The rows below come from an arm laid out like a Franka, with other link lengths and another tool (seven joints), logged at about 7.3 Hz.
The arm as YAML. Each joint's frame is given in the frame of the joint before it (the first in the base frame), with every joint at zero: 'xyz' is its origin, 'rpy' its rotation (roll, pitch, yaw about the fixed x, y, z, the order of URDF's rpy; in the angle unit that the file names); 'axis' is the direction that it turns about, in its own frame. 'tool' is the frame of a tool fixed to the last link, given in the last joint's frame.
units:
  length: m
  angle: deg
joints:
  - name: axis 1
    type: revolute
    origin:
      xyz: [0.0, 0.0, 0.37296]
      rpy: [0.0, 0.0, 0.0]
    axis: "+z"
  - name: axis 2
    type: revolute
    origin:
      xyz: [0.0, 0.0, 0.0]
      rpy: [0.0, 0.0, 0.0]
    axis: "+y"
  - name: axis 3
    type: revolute
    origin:
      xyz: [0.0, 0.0, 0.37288]
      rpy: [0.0, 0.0, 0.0]
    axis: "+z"
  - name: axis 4
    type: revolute
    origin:
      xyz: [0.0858, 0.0, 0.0]
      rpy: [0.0, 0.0, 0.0]
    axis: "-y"
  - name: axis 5
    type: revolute
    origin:
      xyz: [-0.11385, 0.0, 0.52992]
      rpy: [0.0, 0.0, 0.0]
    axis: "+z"
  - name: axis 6
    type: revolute
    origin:
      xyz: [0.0, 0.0, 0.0]
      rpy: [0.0, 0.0, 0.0]
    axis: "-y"
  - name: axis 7
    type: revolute
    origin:
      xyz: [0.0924, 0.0, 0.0]
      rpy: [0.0, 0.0, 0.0]
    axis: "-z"
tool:
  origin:
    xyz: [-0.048, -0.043, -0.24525]
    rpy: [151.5, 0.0, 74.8]
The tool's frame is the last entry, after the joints.
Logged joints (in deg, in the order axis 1, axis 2, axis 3, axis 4, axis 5, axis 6, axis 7), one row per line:
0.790, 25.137, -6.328, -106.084, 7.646, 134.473, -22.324
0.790, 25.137, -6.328, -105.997, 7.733, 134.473, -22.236
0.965, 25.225, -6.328, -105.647, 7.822, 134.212, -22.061
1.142, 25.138, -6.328, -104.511, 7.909, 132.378, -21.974
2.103, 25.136, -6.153, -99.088, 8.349, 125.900, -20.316
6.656, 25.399, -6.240, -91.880, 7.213, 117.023, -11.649
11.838, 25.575, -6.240, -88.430, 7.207, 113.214, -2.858
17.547, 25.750, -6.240, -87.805, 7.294, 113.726, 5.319
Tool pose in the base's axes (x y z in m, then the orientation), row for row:
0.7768, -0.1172, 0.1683, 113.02, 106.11, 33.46
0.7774, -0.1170, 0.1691, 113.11, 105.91, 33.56
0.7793, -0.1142, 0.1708, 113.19, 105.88, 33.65
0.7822, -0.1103, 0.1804, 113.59, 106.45, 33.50
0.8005, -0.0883, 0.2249, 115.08, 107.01, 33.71
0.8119, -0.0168, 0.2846, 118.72, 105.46, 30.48
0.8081, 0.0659, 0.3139, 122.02, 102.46, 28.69
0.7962, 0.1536, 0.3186, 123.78, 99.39, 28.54
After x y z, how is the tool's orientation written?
As a rotation vector, in degrees.
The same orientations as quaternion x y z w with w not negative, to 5 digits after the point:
0.70024, 0.65742, 0.20731, 0.18571
0.70095, 0.65633, 0.20797, 0.18612
0.70126, 0.65598, 0.20848, 0.18564
0.70166, 0.65756, 0.20693, 0.18020
0.70592, 0.65641, 0.20678, 0.16746
0.72487, 0.64391, 0.18610, 0.15906
0.74431, 0.62500, 0.17501, 0.15734
0.75723, 0.60802, 0.17460, 0.16255

